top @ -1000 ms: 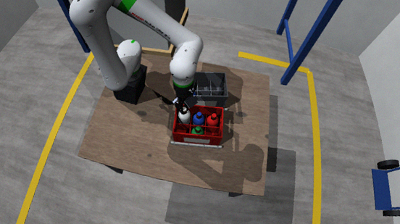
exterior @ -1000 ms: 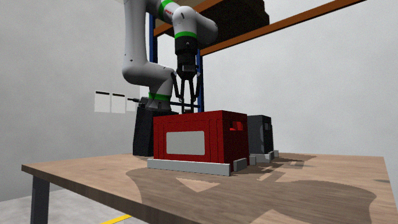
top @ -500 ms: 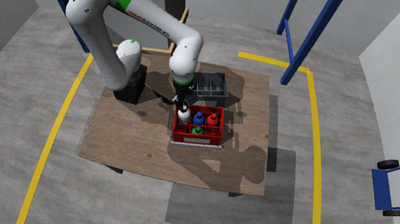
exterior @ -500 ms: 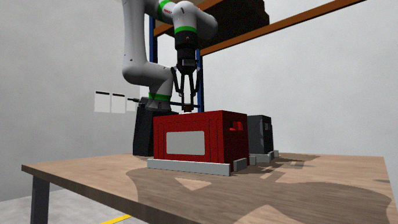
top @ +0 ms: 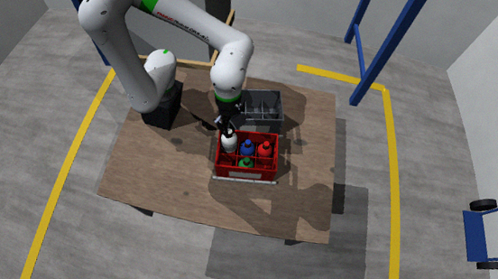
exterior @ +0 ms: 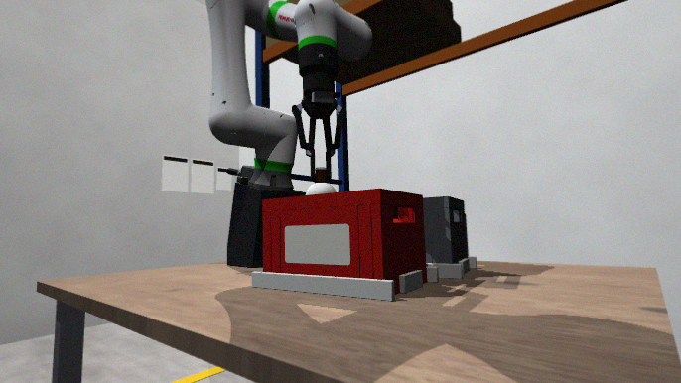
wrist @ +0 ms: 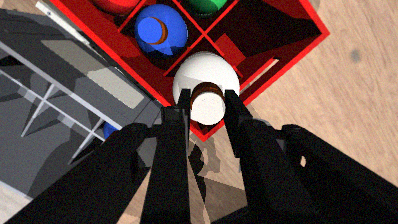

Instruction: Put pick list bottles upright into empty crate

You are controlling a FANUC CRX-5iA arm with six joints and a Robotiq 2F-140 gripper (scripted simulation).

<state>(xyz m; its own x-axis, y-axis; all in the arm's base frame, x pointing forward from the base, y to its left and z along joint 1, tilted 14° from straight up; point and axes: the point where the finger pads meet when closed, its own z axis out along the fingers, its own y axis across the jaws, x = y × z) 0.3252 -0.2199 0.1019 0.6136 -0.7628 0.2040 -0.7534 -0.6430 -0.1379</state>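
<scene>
My gripper is now 80 mm above the white bottle. The rest, counted from my hand: red crate: 180 mm below, 80 mm ahead, 50 mm to the right; green bottle: 170 mm below, 100 mm to the right, 80 mm ahead; blue bottle: 170 mm below, 150 mm to the left, 40 mm ahead.
</scene>
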